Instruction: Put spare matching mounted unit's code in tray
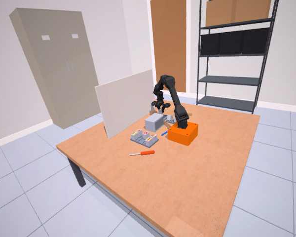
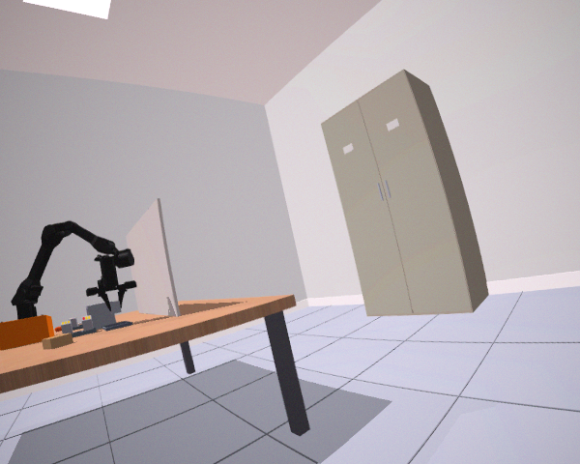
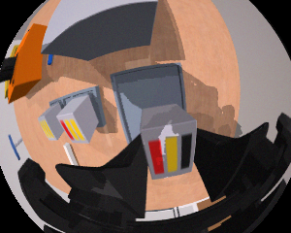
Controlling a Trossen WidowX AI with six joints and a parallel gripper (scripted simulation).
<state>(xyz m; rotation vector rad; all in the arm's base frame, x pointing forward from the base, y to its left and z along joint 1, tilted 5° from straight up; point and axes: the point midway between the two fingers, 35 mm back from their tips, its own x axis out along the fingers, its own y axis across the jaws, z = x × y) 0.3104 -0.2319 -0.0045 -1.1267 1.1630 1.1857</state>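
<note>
My gripper tip is now 1 cm past the flat dark tray, 1 cm to the right of it and 6 cm above it. From my gripper tip the other things lie so: grey mounted unit: 3 cm behind, 19 cm to the left, 1 cm below; then grey spare: 2 cm above; then tan block: 22 cm behind, 15 cm to the right, 5 cm below.
</note>
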